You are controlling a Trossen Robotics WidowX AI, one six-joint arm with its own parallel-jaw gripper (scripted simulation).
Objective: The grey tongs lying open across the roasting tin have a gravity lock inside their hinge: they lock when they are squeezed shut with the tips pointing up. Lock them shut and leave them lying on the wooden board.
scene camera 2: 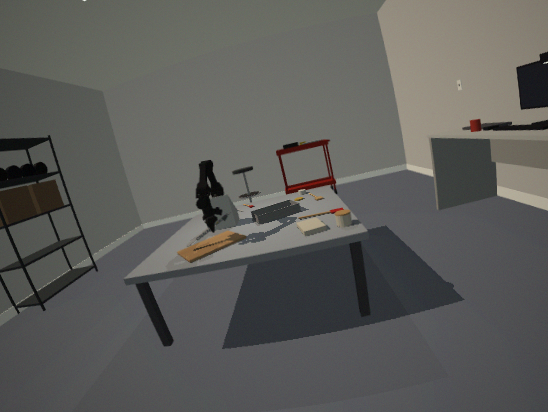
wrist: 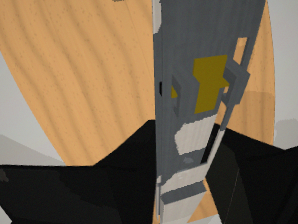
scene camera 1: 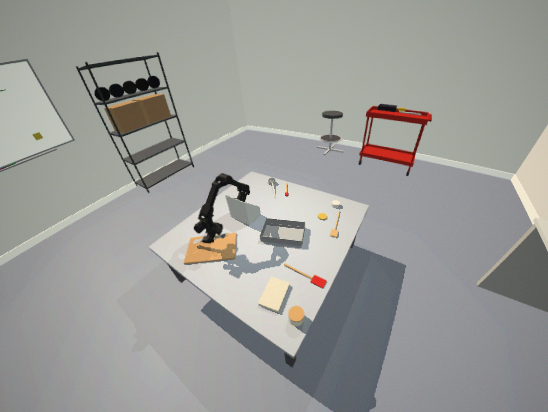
Scene:
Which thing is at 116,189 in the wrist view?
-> My gripper.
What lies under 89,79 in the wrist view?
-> A wooden board.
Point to a wooden board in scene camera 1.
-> At 221,249

